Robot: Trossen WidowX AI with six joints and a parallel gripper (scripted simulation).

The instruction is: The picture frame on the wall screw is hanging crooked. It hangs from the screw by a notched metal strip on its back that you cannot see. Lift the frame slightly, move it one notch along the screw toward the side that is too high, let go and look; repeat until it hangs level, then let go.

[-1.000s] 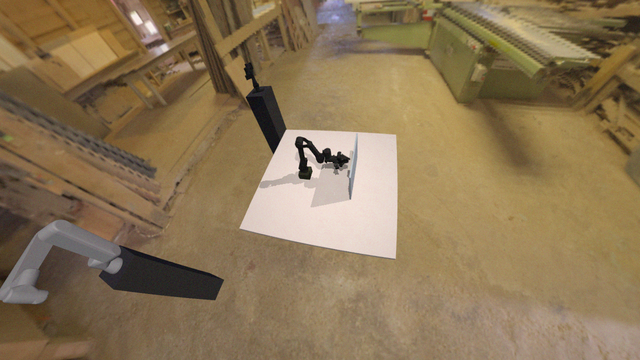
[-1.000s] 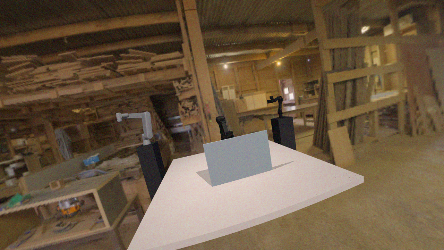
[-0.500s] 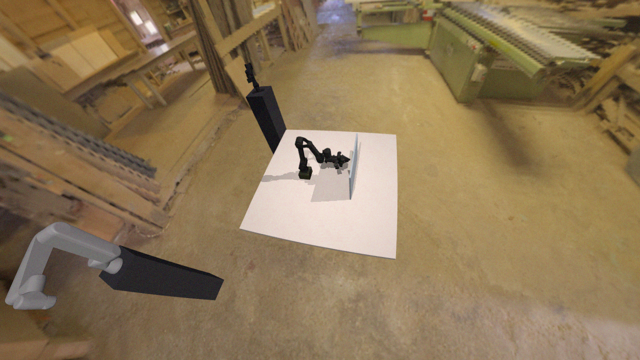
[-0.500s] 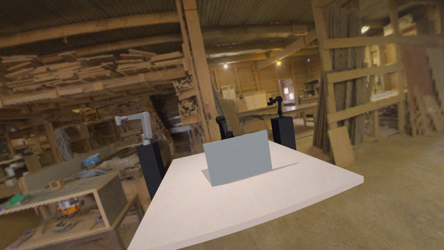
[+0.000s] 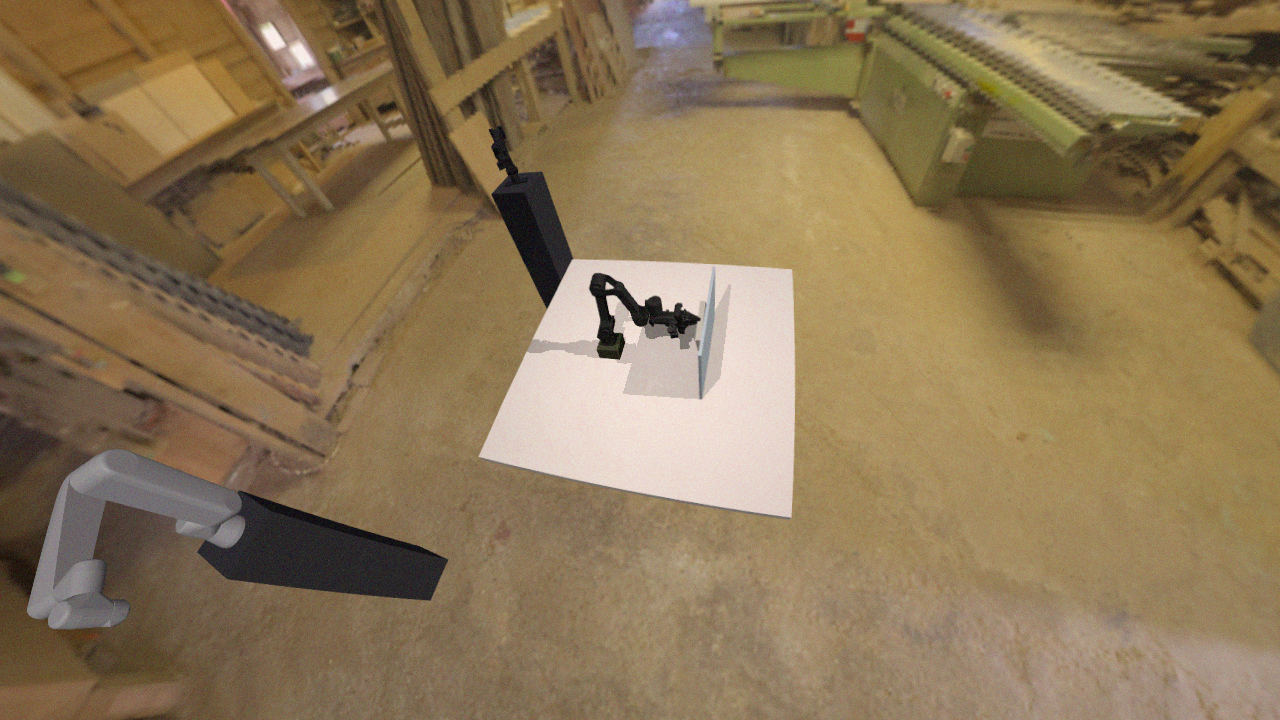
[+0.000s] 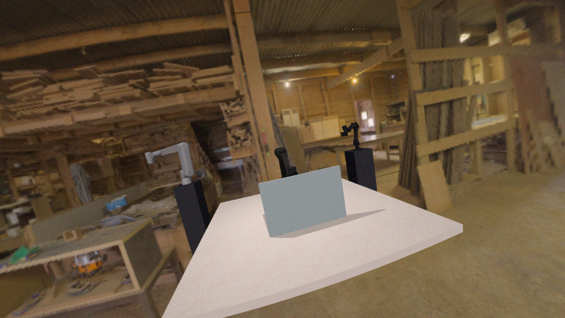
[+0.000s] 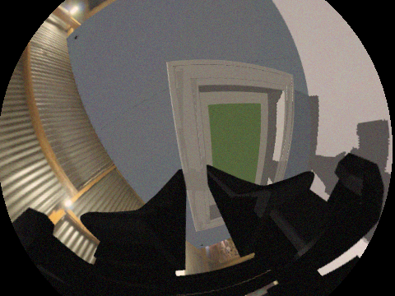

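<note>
Now: the picture frame 50 mm below my gripper tip, 10 mm to the left of it and 10 mm ahead of it. The rest, counted from my gripper tip: wall panel 70 mm below, 20 mm ahead.
</note>
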